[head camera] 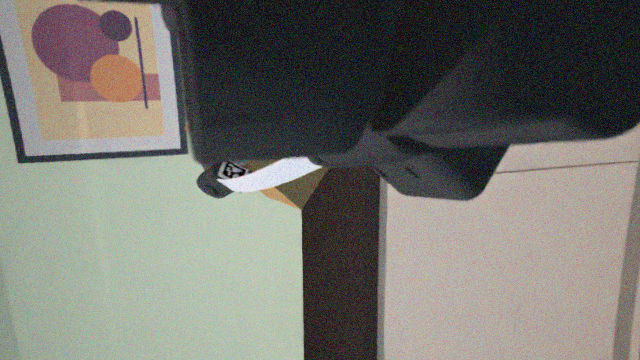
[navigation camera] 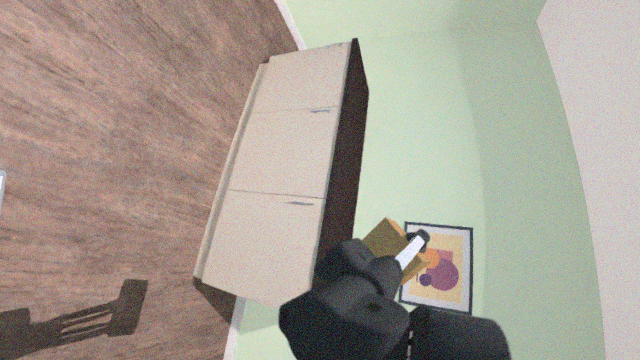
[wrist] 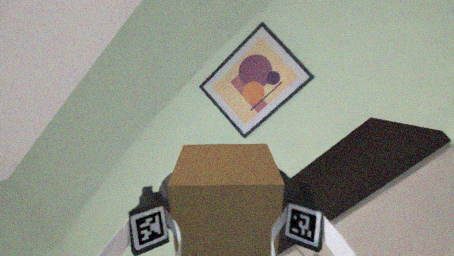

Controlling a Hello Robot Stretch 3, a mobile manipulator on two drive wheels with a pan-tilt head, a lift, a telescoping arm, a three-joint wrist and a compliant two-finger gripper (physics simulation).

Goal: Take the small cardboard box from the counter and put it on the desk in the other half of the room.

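Places are measured from the robot's base along level axes (x left, y ahead, z down), in metres.
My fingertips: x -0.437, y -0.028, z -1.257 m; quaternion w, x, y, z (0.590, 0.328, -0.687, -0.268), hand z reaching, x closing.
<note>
Behind a point stands the place of what it marks.
The small cardboard box (head camera: 306, 189) {x -0.406, y 0.022, z -1.220 m} (navigation camera: 382, 244) {x -0.398, y -0.007, z -1.224 m} (wrist: 226, 220) {x -0.384, y -0.028, z -1.251 m} is brown and is held in the air. My gripper (wrist: 226, 189) {x -0.437, y -0.028, z -1.257 m} is shut on it, with one finger on each side of the box in the wrist view. In the head view, the arm and wrist hide much of the gripper and box. The counter (head camera: 340, 275) {x -1.336, y 0.317, z -0.910 m} (navigation camera: 346, 145) {x -1.278, y 0.395, z -0.910 m} (wrist: 350, 172) {x -1.170, y -0.279, z -0.910 m} has a dark top and pale cabinet fronts and stands along the green wall. The box appears in front of the wall near the counter's near end in the navigation view. The desk does not show in these views.
A framed picture (head camera: 100, 117) {x -1.656, y -0.170, z -1.509 m} (navigation camera: 435, 295) {x -1.579, y -0.499, z -1.504 m} (wrist: 257, 80) {x -1.616, y -0.341, z -1.490 m} hangs on the green wall (head camera: 150, 275) {x -1.799, y 0.339, z -1.422 m} (navigation camera: 420, 125) {x -1.892, y 0.735, z -1.369 m} (wrist: 390, 55) {x -1.502, y -0.931, z -1.100 m} behind the gripper. The wooden floor (navigation camera: 125, 150) {x -0.562, y 0.201, z -0.001 m} runs along the cabinet fronts, with a dark shadow of the robot on it.
</note>
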